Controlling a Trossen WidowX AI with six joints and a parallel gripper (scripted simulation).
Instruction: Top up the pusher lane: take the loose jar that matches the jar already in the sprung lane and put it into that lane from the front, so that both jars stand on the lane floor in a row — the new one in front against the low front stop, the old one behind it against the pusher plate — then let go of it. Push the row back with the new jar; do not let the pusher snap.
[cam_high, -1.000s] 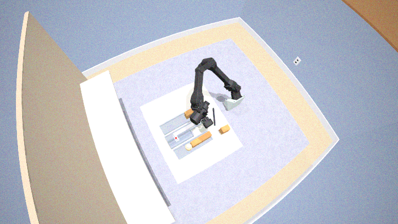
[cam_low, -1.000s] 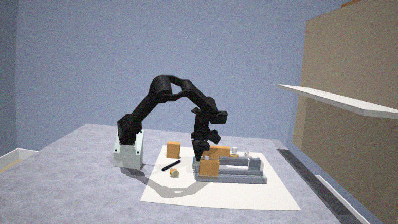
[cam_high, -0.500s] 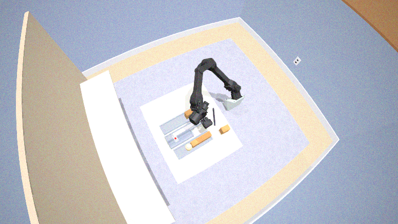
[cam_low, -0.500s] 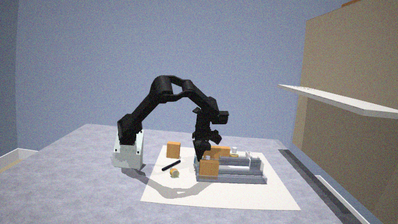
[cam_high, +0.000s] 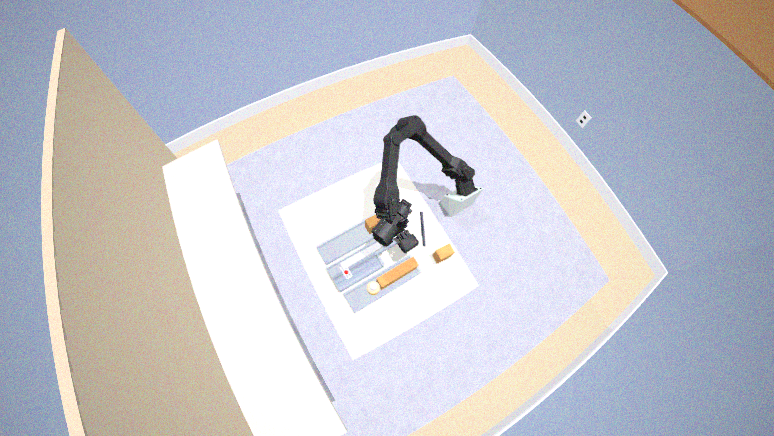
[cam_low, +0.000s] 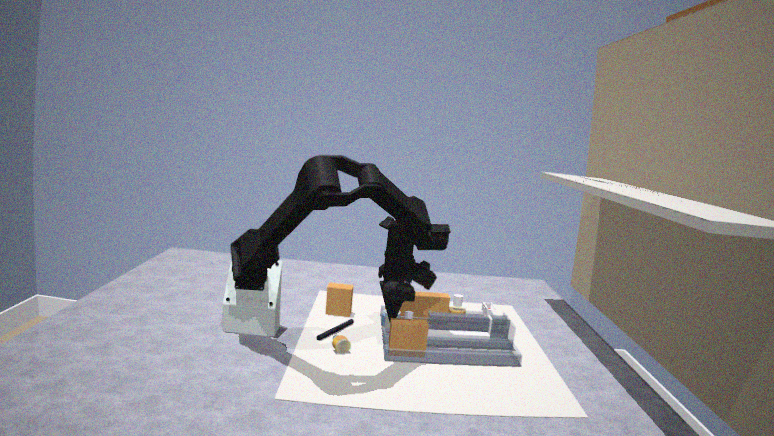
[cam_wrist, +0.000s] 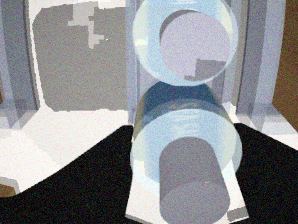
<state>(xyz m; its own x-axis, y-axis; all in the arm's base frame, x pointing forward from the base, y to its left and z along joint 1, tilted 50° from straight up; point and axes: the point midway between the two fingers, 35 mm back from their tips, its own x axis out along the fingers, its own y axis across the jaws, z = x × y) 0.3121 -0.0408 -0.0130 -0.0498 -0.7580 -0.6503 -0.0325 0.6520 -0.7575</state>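
The black pen lies 12 cm behind my gripper tip, 3 cm to the left of it and 4 cm below it. Round my gripper tip: red mark 22 cm ahead, 4 cm to the left, 2 cm above; then grey rack 16 cm ahead, 2 cm to the left, 3 cm below.
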